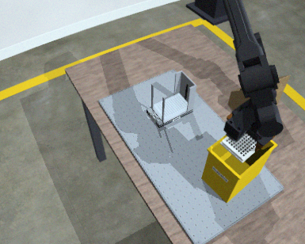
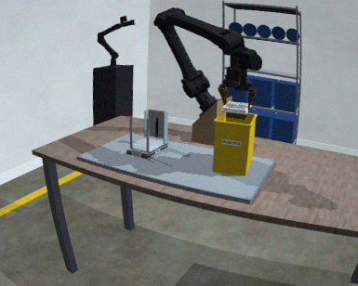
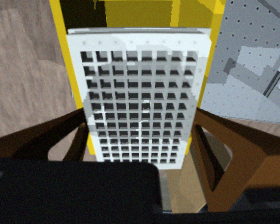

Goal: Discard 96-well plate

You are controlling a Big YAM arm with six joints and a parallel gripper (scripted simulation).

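Right now my hand is 130 mm above the yellow plastics bin W1.
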